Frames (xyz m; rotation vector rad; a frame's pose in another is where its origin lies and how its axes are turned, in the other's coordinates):
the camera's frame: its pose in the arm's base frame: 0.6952 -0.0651 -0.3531 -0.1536 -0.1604 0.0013
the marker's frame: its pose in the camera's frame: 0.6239 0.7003 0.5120 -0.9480 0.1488 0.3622
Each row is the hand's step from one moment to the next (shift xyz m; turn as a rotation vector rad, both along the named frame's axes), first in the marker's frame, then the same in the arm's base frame.
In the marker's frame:
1: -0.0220 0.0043 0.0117 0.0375 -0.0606 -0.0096
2: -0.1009 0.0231 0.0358 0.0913 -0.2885 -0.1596
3: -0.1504 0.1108 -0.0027 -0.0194 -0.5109 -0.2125
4: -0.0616 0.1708 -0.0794 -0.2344 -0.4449 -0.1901
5: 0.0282 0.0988 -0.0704 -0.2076 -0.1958 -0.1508
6: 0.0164 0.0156 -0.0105 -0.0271 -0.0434 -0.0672
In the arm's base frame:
1: -0.0236 0.0077 0.0049 0.0515 -0.0252 0.0434
2: -0.1070 0.0206 0.0115 0.1742 -0.2395 0.1713
3: -0.1708 0.0113 -0.0748 0.1255 -0.3986 0.3633
4: -0.0903 -0.0150 -0.1758 -0.1001 -0.3960 0.3495
5: 0.0122 -0.0175 -0.1227 -0.1371 -0.2556 0.1416
6: 0.0134 0.0002 -0.0211 -0.0082 -0.0829 0.0136

